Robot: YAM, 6 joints.
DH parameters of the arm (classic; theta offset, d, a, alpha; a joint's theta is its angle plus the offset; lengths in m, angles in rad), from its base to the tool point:
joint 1: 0 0.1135 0.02 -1.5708
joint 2: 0 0 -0.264 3.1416
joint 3: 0.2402 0 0.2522 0
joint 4: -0.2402 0 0.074 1.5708
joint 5: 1.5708 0 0 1.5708
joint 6: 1.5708 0.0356 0 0
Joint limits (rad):
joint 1: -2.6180..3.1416
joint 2: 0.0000..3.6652
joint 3: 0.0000..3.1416
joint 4: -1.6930..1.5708
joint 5: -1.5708..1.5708
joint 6: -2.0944..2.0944
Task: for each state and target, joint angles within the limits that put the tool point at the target. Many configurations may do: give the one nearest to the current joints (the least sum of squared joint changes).
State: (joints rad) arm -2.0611 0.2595 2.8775 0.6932 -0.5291 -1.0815
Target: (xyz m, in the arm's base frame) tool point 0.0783 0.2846 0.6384
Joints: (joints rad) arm -1.7821 0.8799 2.5380 0.5817 -0.4935 -1.0815
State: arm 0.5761 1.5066 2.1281 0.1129 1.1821 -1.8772
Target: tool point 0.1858 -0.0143 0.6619
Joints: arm 0.1004 1.4912 2.2694 0.1565 1.1759 -1.8772
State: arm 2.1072 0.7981 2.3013 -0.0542 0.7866 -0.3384
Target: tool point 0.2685 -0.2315 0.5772
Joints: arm 2.3589 0.6128 2.4766 0.0090 0.7867 -0.3384
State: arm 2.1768 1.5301 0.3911 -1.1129 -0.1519 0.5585
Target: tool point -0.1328 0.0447 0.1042
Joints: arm 2.7436 1.5485 0.5210 -1.0490 -0.2926 0.5585
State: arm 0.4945 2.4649 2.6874 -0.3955 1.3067 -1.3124
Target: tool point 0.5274 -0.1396 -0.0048
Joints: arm -0.1955 2.9325 2.2963 -0.5182 1.3177 -1.3124
